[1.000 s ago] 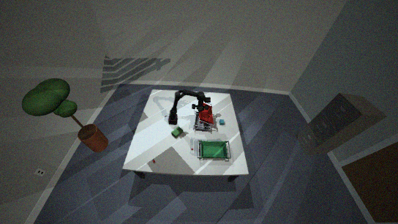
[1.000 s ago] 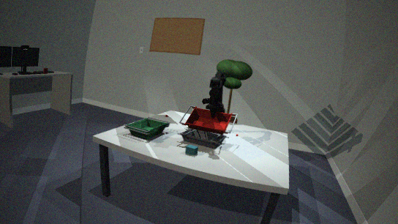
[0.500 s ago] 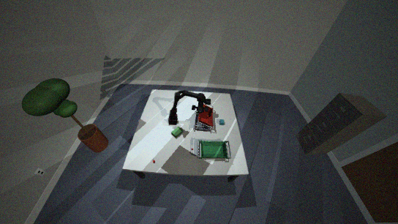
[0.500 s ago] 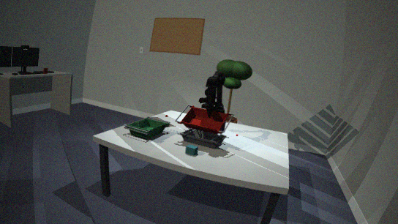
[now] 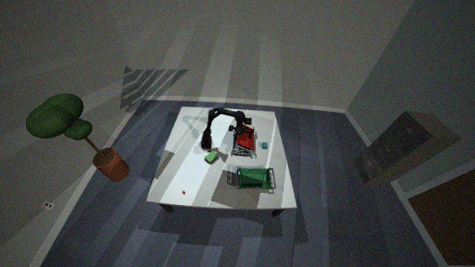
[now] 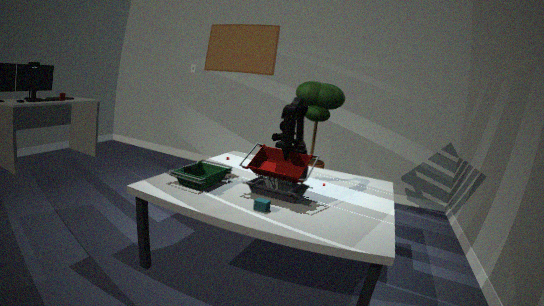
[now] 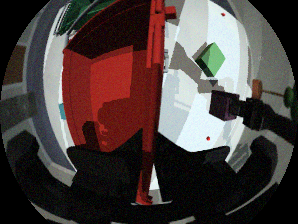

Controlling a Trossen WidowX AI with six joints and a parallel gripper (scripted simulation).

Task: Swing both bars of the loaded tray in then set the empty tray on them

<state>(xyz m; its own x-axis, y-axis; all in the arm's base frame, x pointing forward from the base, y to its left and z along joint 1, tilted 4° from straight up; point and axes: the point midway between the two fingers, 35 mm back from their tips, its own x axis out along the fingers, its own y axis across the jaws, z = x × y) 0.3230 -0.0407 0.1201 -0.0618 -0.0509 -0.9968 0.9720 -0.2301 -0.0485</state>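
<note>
The red tray lies 80 mm ahead of my gripper tip, 20 mm to the right of it and 10 mm below it. From my gripper tip the other things lie so: teal block (300 mm ahead, 40 mm to the right, 160 mm below); green block (270 mm behind, 130 mm to the right, 160 mm below).
</note>
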